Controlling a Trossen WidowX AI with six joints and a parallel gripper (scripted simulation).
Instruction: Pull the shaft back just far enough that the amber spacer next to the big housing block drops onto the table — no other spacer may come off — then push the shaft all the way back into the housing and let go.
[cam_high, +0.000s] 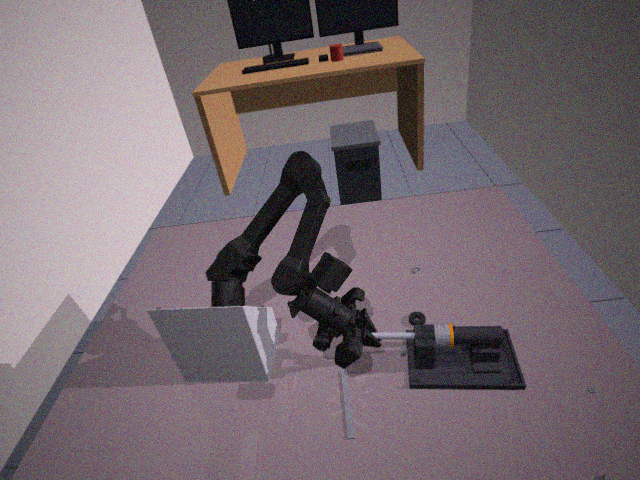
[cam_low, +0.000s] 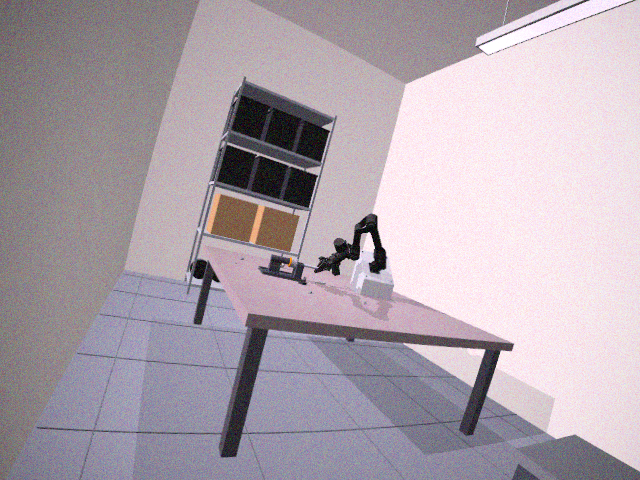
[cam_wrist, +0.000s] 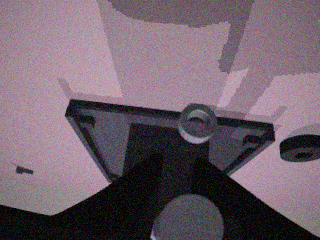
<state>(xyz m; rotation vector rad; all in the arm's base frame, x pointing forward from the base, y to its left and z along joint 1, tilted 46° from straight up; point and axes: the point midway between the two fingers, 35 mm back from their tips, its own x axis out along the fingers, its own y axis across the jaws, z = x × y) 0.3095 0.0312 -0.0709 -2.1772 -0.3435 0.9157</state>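
Right now the pale shaft is 60 mm ahead of my gripper tip and 20 mm above it. The rest, counted from my gripper tip: black ring knob (90 mm ahead, 110 mm to the left, 50 mm below); thin grey strip (70 mm behind, 110 mm to the right, 50 mm below); amber spacer (150 mm ahead, 10 mm to the right, 20 mm above).
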